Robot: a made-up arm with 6 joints.
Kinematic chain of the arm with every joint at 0, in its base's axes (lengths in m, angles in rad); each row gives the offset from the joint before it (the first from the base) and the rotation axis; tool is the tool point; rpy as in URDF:
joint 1: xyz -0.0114 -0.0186 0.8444 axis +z
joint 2: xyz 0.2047 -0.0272 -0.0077 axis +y
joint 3: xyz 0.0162 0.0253 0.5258 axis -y
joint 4: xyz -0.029 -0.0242 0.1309 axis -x
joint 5: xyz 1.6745 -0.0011 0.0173 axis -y
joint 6: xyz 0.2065 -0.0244 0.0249 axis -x
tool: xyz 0.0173 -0.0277 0.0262 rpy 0 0 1.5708
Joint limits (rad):
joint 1: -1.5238..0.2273
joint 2: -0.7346..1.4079
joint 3: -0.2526..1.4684
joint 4: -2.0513..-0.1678
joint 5: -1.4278..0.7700
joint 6: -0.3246..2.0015
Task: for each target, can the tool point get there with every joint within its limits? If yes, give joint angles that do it. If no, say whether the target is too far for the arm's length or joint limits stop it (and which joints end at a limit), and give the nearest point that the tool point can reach.
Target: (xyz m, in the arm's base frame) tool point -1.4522 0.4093 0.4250
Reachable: no: joint limits stop it (at a limit: joint 2, joint 3, joint 4, joint 5) | nearest point -1.4070 0.3959 2.4572 | short by 2.033 m
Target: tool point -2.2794 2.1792 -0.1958
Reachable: no: too far | nearest point -1.0569 0.9946 2.4572 | short by 3.152 m
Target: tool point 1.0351 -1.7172 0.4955
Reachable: yes | joints -1.0525 0.3770 -0.0953 -0.7511 -1.2133 0.6688
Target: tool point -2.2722 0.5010 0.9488
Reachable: no: joint limits stop it (at a limit: joint 2, joint 3, joint 4, joint 5) | nearest point -1.4303 0.3075 2.4572 | short by 1.738 m
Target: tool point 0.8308 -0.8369 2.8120
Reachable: yes | joints -0.5907 -0.2482 0.5929 -1.2515 0.5867 1.2303
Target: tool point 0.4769 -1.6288 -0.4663
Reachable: yes | joints -1.3124 1.0427 -0.0324 -1.8333 -0.7196 1.5136
